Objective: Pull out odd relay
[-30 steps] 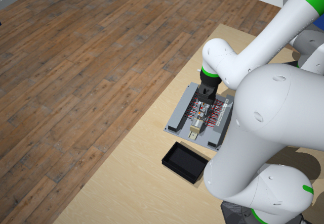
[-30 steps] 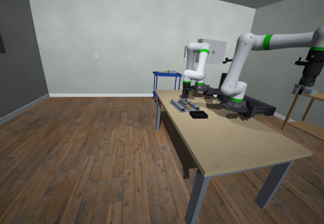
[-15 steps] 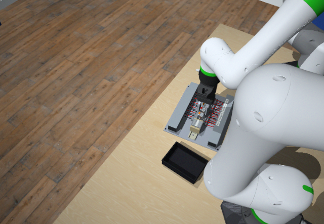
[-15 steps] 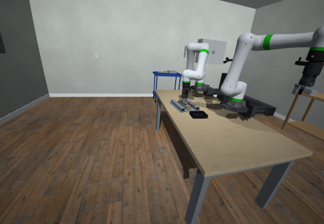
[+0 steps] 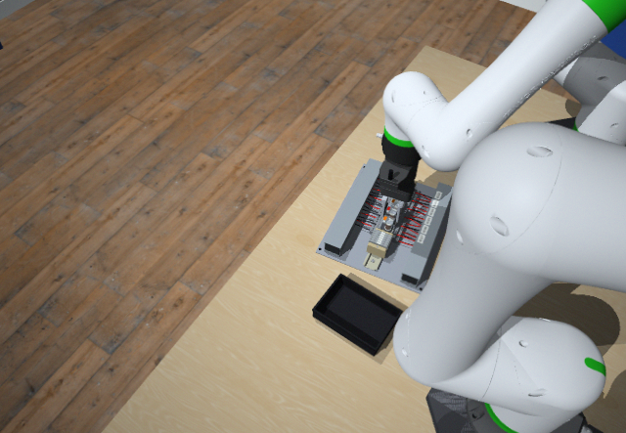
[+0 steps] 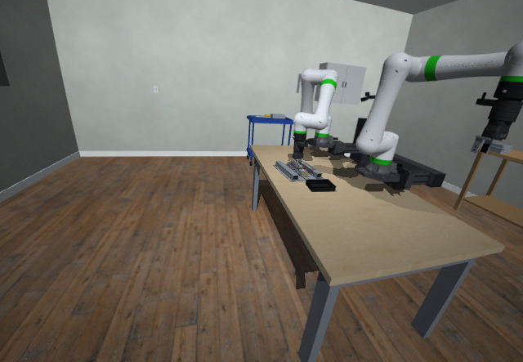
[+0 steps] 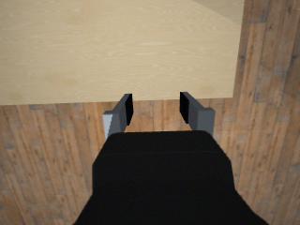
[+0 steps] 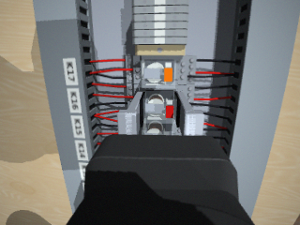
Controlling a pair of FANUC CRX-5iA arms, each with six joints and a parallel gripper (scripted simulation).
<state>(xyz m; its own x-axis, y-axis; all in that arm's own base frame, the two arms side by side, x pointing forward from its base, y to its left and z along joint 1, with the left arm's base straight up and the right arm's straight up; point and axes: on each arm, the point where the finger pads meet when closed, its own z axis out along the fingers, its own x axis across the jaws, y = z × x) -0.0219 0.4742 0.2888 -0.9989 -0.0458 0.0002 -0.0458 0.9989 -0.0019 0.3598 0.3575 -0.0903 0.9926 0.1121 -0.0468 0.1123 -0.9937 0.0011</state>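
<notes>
The red-button relay lies 10 mm below my right hand. The rest, counted from my right hand: orange-button relay 10 mm behind, 30 mm to the left, 10 mm below; relay panel 10 mm to the right, 40 mm below; black parts tray 40 mm behind, 260 mm to the left, 40 mm below.
</notes>
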